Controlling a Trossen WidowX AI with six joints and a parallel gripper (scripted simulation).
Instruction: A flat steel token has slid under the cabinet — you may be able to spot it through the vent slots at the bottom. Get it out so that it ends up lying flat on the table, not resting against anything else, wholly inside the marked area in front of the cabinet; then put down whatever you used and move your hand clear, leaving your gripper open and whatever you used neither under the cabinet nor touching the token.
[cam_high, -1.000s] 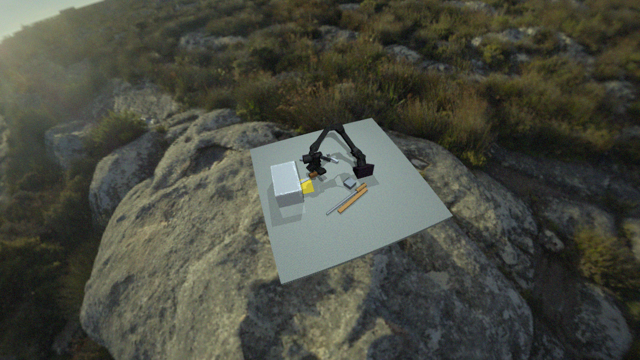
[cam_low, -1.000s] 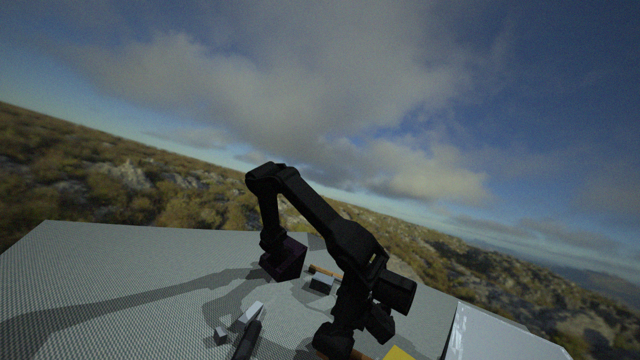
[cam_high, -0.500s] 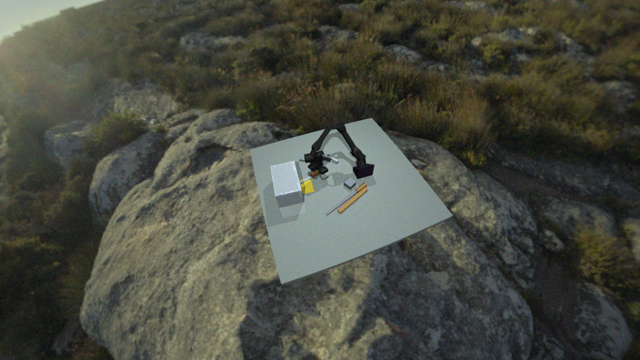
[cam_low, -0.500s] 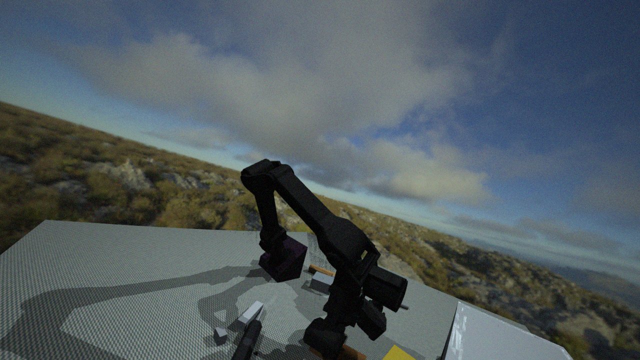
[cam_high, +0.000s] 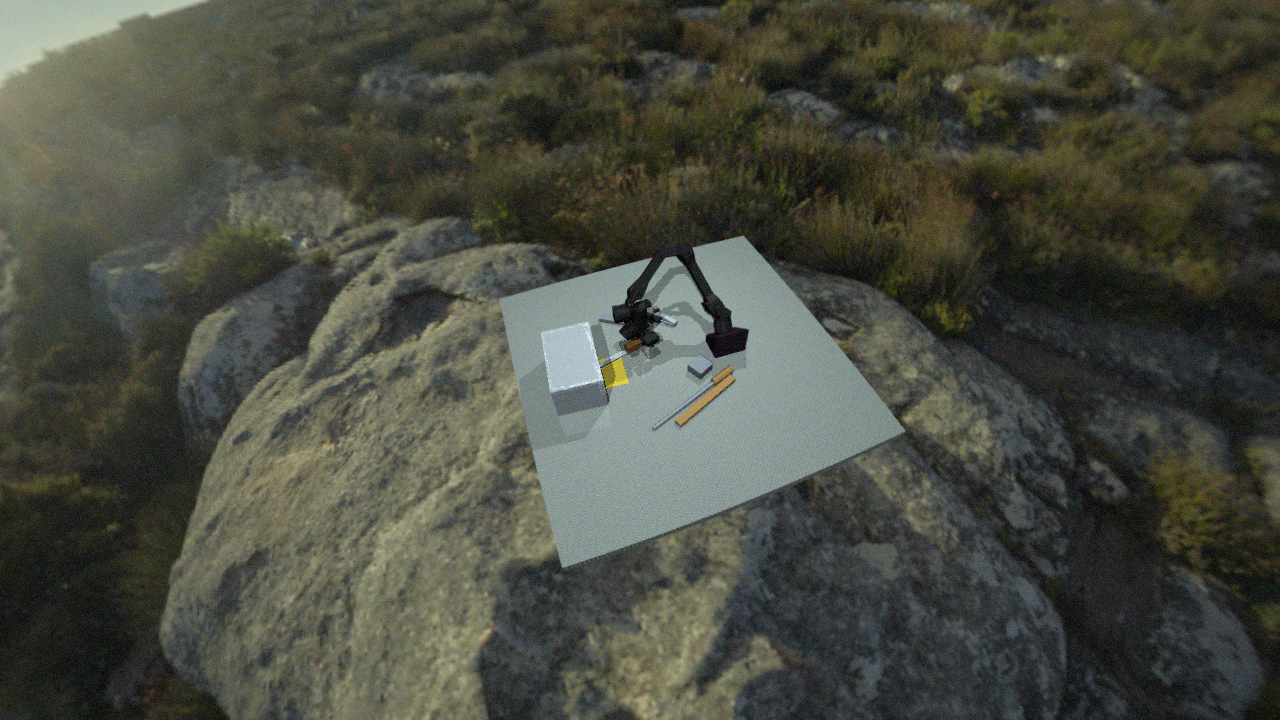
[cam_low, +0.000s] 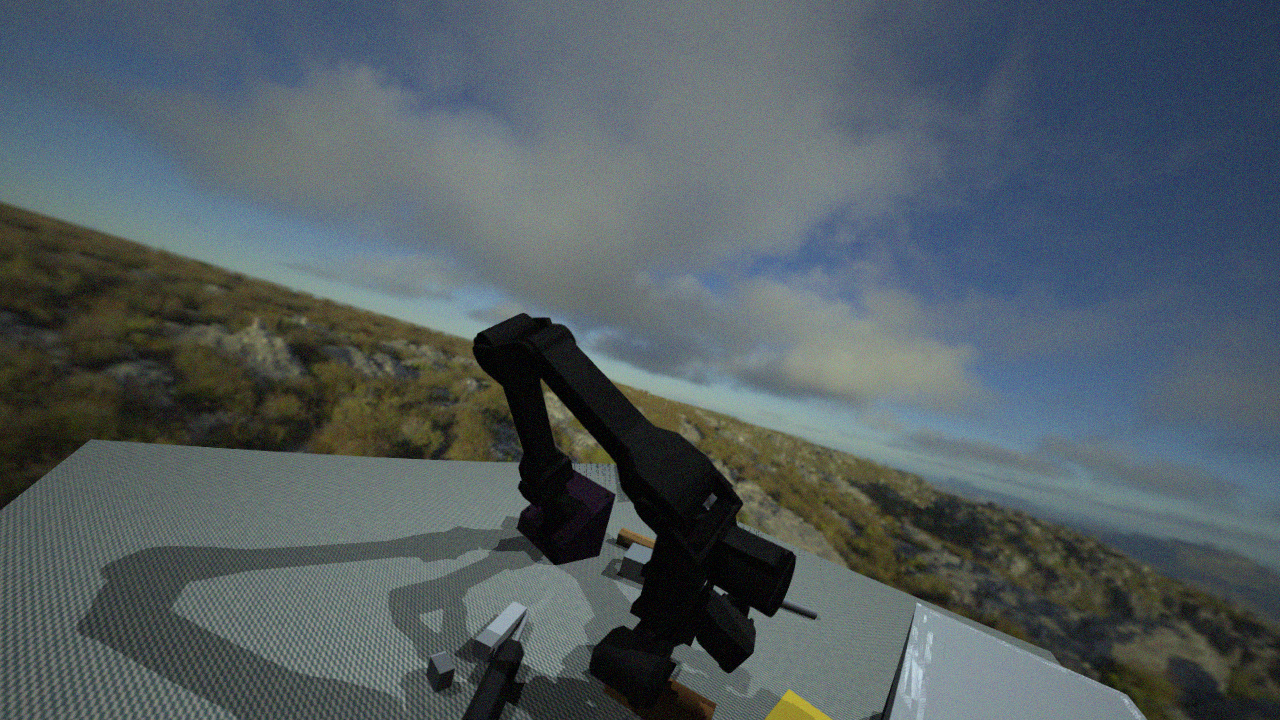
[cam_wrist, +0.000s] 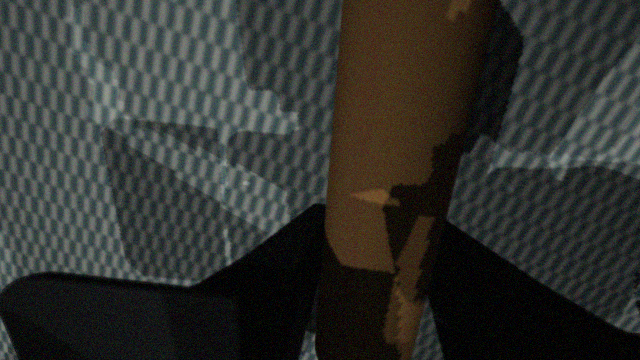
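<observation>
My gripper tip is 16 cm past the grey bar and 7 cm to the left of it. From my gripper tip the other things lie so: grey block: 22 cm to the left, 15 cm behind, 1 cm above; small grey cube: 15 cm to the right, 14 cm behind; wooden stick: 37 cm to the left, 11 cm behind.
</observation>
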